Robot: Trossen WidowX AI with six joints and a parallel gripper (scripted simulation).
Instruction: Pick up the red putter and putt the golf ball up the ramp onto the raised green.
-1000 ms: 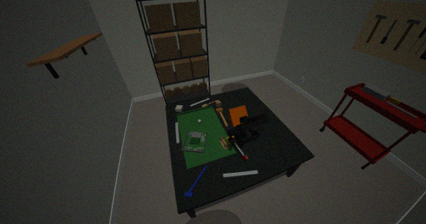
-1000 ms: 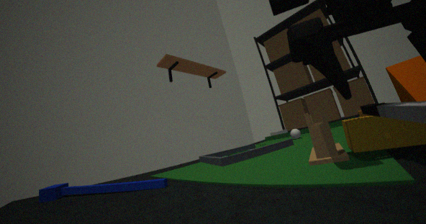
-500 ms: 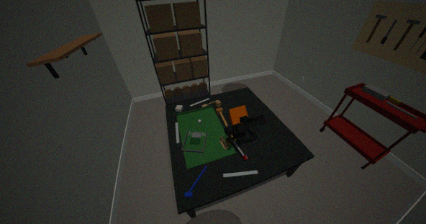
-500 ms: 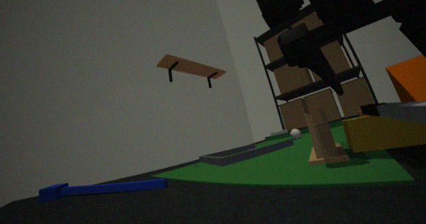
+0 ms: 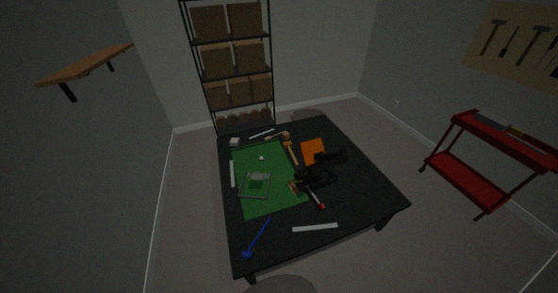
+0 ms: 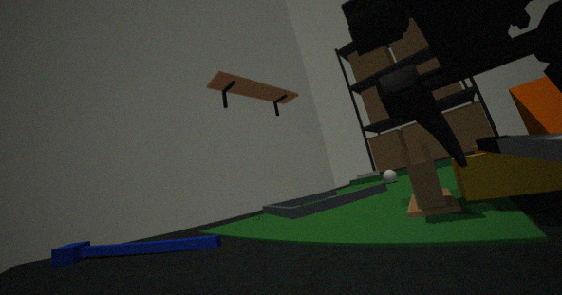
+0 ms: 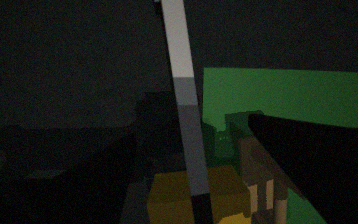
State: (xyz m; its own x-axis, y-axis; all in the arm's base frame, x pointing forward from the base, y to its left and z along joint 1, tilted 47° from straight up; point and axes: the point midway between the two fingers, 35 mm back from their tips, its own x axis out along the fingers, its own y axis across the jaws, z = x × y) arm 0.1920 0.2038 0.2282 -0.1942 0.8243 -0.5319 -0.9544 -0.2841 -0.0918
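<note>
Right now my gripper tip is 2 cm to the right of the red putter and 1 cm past it. From my gripper tip the other things lie so: wooden stand 10 cm ahead, 7 cm to the right, 1 cm below; green mat 29 cm ahead, 28 cm to the right, 5 cm below; yellow block 9 cm to the right, 2 cm below, 2 cm ahead.
</note>
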